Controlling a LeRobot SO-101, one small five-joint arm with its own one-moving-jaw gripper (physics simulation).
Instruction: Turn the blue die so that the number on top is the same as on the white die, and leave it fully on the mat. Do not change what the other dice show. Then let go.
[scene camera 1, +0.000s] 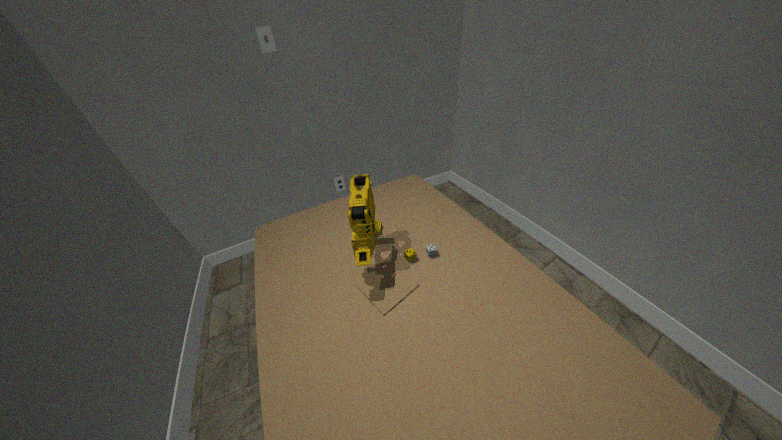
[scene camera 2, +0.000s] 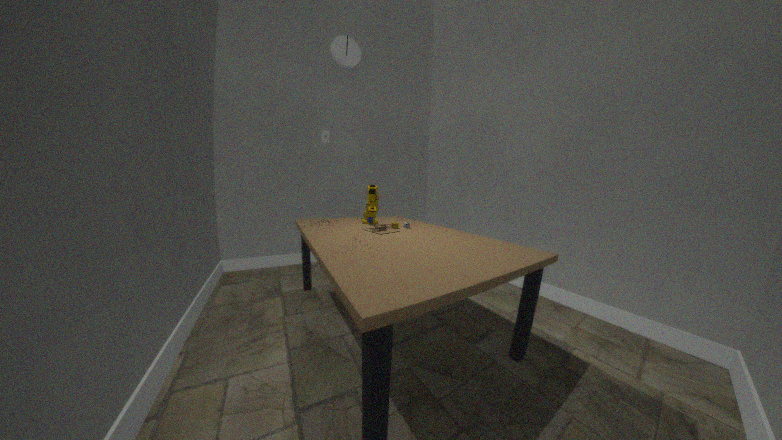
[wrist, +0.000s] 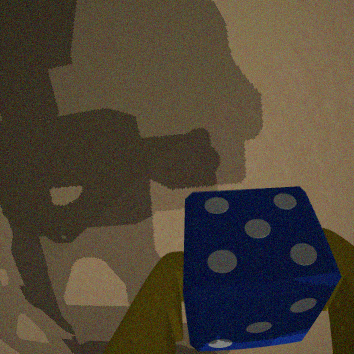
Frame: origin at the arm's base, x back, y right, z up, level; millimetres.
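Seen in the pictures: end effector, tool point: (scene camera 2: 372, 220) (wrist: 186, 269); arm's base, origin of the base link: (scene camera 2: 371, 223).
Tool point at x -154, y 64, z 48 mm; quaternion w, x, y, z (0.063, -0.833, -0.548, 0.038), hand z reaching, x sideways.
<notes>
Pixels of each thing's top centre, then the offset from my tool point to it. Level surfaces: height alone.
- blue die, middle of its top: (wrist: 267, 330) (scene camera 2: 370, 216) dy +12, dx +9, dz +18 mm
- white die, middle of its top: (scene camera 1: 431, 247) (scene camera 2: 406, 222) dy -202, dx -47, dz -18 mm
- thin-edged mat, middle of its top: (wrist: 23, 18) (scene camera 1: 386, 283) (scene camera 2: 381, 230) dy -15, dx -82, dz -44 mm
- yellow die, middle of its top: (scene camera 1: 410, 251) (scene camera 2: 395, 222) dy -132, dx -28, dz -18 mm
- wooden table, its level: dz -48 mm
The blue die (wrist: 257, 245) (scene camera 2: 370, 220) is pressed between both jaws of my gripper (wrist: 255, 280), which is shut on it. In the wrist view a five-pip face is toward the camera and a three-pip face is below it; a surface with shadows shows beyond. The die is hidden behind the arm in scene camera 1. The white die (scene camera 1: 431, 250) (scene camera 2: 406, 224) stands on the table, with several pips on top, too small to count surely. The thin-edged mat (scene camera 1: 389, 304) (scene camera 2: 383, 232) lies in front of the arm.
A yellow die (scene camera 1: 410, 255) (scene camera 2: 394, 225) stands between the arm (scene camera 1: 362, 218) (scene camera 2: 372, 199) and the white die, close to the white die. The wooden table (scene camera 1: 464, 355) (scene camera 2: 426, 262) extends toward the cameras. Arm shadows fall over part of the mat.
</notes>
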